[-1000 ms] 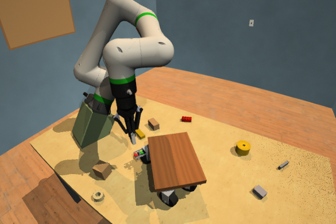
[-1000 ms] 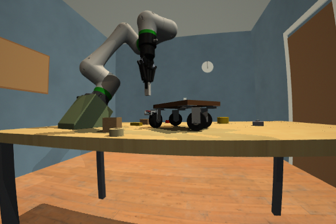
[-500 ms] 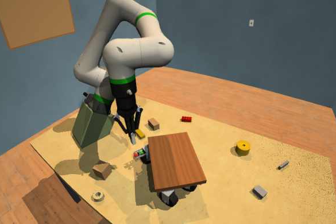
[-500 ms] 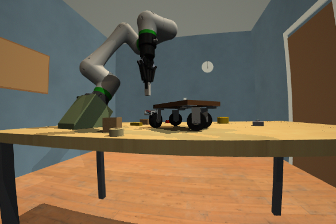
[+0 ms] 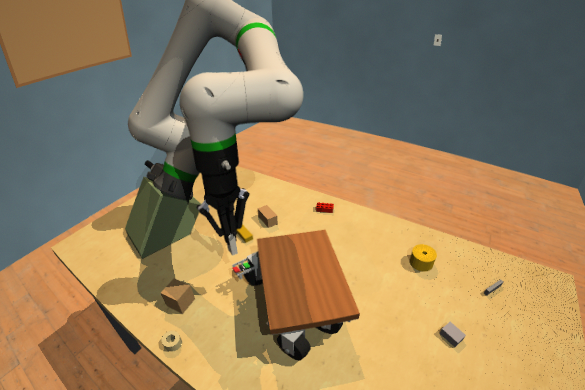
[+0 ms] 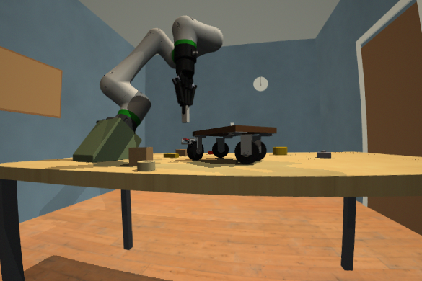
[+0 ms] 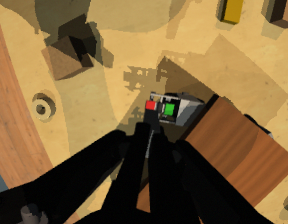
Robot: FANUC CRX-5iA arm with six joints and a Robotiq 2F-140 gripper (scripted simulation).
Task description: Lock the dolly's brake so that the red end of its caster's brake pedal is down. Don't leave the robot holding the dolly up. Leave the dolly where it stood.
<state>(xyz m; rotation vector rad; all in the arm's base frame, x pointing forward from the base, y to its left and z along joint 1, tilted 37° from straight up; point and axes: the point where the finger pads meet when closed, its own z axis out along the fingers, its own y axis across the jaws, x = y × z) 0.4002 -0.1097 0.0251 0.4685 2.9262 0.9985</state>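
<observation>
Now: the brake pedal 1 cm to the left of my hand and 11 cm below it. Also, from my hand: brown block (16 cm behind, 29 cm to the left, 17 cm below); then brown cube (10 cm behind, 15 cm to the right, 16 cm below); then yellow block (17 cm behind, 18 cm to the left, 18 cm below).
</observation>
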